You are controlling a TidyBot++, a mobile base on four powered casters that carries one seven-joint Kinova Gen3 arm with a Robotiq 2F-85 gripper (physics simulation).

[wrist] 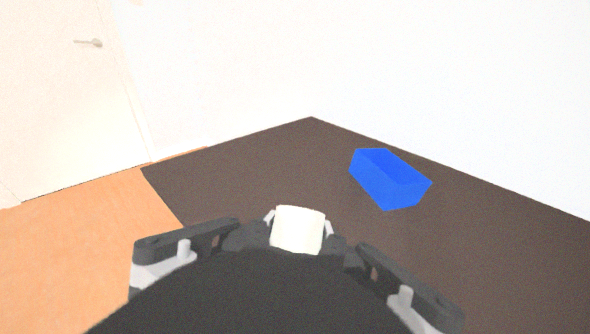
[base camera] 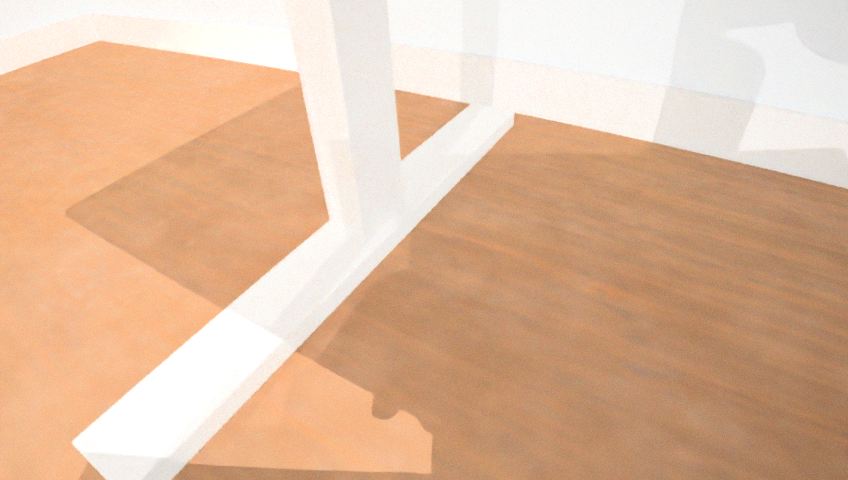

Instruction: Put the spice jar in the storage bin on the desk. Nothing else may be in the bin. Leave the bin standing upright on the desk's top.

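Frame: origin at the arm's base, x ahead, y right, z down, level; centimetres.
Where they show: gripper, fingertip midpoint: (wrist: 298, 225).
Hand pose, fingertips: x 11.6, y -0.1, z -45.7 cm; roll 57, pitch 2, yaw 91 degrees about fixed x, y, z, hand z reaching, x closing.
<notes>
Each offset is from my fingertips to the top centre of the thing. "pt": to the spot under its first point. Level surfaces: height alone.
The spice jar {dx -3.0, dy +0.0, dz -3.9 cm} (wrist: 298, 230), a cream-white cylinder, is between my fingertips at the lower middle of the wrist view. My gripper (wrist: 298, 225) is shut on it; the jar's lower part is hidden behind the gripper body. The storage bin {dx +28.8, dy +20.9, dz +6.0 cm} (wrist: 382, 182), a blue open-topped box, stands upright on the dark brown desk {dz +13.5 cm} (wrist: 240, 175). It is beyond the jar and to its right, apart from it, near the desk's wall-side edge. The far part of its inside that shows is plain blue; its floor is mostly hidden. The bin and jar do not show in the base view.
The base view shows the desk's white leg {pt dx +41.5, dy -6.6, dz +71.6 cm} (base camera: 371, 136) and its long foot bar (base camera: 196, 380) on the wood floor {dz +85.5 cm} (base camera: 595, 297). A white wall (wrist: 400, 65) runs along the desk's far side. A pale door (wrist: 55, 100) with a handle is at the wrist view's left.
</notes>
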